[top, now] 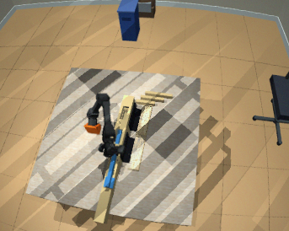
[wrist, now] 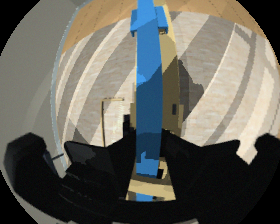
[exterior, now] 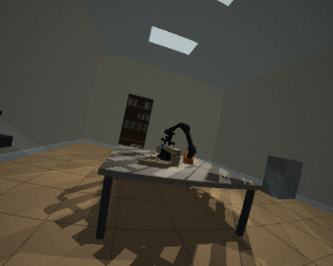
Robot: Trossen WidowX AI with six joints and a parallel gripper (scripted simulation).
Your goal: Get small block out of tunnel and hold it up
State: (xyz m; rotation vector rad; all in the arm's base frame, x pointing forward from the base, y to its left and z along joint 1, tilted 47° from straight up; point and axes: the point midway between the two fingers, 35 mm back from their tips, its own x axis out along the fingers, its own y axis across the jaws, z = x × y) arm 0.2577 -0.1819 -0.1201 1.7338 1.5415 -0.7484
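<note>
Now: the tan covered tunnel 50 mm below my gripper tip, 30 mm to the left of it and 20 mm ahead of it. Also, from my gripper tip: small red block: 230 mm to the left, 10 mm below, 10 mm behind.
</note>
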